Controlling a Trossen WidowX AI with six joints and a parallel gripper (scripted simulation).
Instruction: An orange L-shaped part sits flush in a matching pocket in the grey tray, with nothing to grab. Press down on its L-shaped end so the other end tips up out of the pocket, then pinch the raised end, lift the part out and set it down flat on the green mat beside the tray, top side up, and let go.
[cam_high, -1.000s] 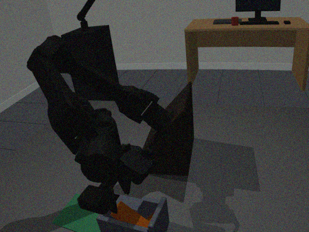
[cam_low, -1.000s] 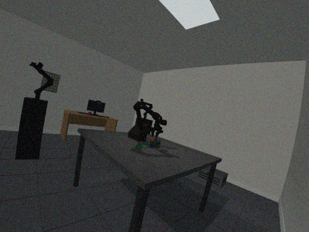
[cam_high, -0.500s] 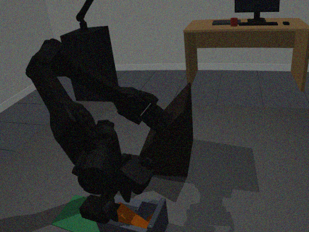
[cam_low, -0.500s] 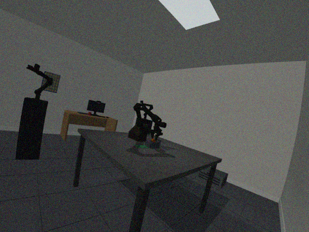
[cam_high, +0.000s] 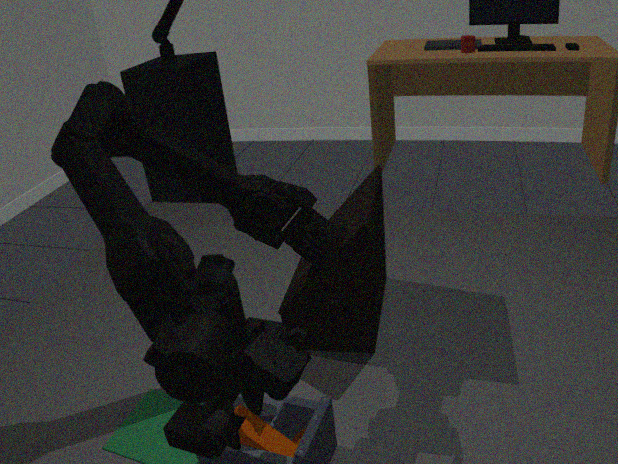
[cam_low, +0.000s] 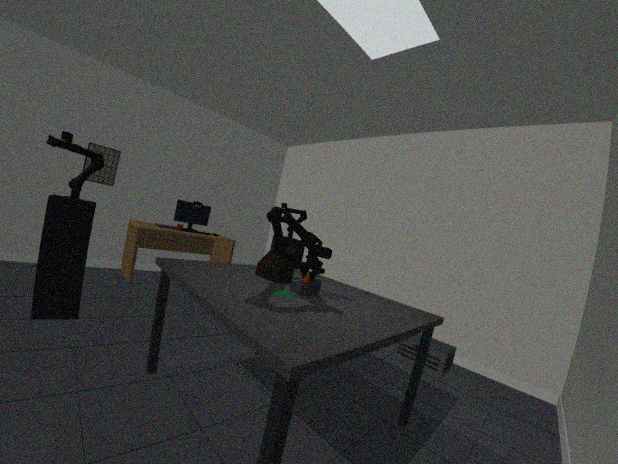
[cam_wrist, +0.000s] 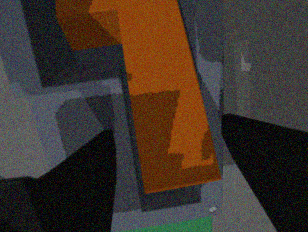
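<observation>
My gripper tip is now 20 mm past the green mat, 140 mm to the left of it and 80 mm above it. The rest, counted from my gripper tip: orange L-shaped part 10 mm behind, 40 mm to the left, 30 mm below.
</observation>
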